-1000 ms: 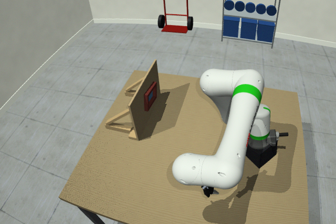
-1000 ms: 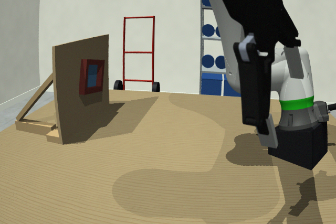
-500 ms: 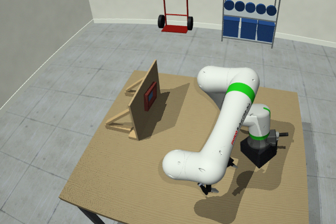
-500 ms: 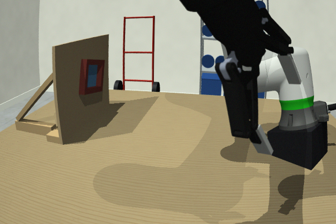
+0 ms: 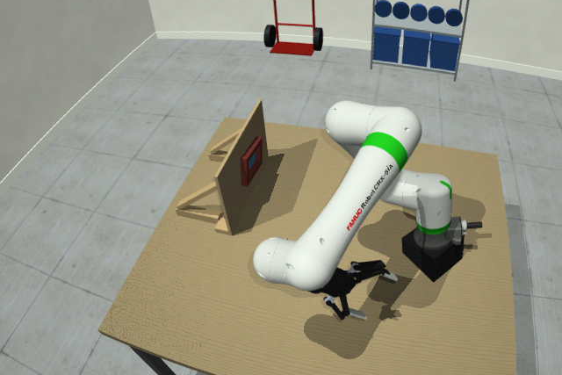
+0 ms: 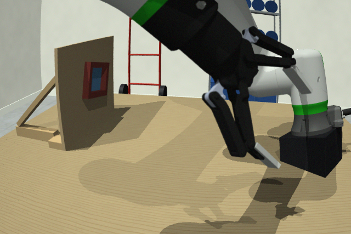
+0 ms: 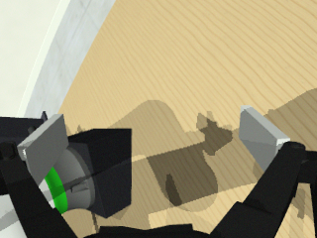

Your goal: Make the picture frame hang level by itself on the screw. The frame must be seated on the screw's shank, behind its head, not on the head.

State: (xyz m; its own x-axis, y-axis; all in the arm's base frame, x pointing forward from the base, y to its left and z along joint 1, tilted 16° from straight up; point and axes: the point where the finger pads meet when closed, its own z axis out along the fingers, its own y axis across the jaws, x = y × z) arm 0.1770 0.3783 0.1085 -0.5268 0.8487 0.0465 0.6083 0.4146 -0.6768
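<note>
Right now my hand is 53 cm short of the picture frame, 58 cm to the left of it and 6 cm above it. From my hand the other things lie so: wooden board (55 cm ahead, 56 cm to the right, 8 cm below).
</note>
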